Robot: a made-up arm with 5 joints.
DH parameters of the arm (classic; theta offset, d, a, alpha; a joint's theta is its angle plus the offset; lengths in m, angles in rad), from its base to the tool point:
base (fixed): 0 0.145 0 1.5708
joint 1: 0 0.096 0.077 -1.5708
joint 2: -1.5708 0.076 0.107 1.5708
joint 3: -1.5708 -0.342 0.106 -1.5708
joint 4: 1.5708 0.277 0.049 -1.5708
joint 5: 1.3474 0 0.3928 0
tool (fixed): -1.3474 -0.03 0 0
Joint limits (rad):
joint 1: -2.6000..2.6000
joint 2: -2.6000..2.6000
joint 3: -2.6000..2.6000
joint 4: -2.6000..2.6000
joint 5: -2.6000..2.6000
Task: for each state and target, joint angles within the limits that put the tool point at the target. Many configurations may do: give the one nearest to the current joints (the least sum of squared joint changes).
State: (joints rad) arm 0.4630 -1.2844 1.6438 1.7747 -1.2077
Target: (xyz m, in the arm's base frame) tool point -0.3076 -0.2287 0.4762
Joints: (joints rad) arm 1.0651 -1.4865 1.1630 2.1188 -1.3076
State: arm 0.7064 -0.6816 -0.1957 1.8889 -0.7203
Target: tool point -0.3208 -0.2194 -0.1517
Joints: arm 1.1492 -1.5064 -0.4794 2.2382 -1.3863
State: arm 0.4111 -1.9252 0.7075 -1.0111 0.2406
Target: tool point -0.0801 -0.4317 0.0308
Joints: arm 0.0763 -1.5959 0.9179 -0.9003 0.2611
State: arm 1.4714 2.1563 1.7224 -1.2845 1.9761
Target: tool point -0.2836 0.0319 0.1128
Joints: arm 1.3215 1.9720 1.6886 -1.1872 1.6371
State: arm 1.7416 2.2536 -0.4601 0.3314 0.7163
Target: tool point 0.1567 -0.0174 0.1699
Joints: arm 1.8172 2.4039 -0.6020 0.4799 1.1522
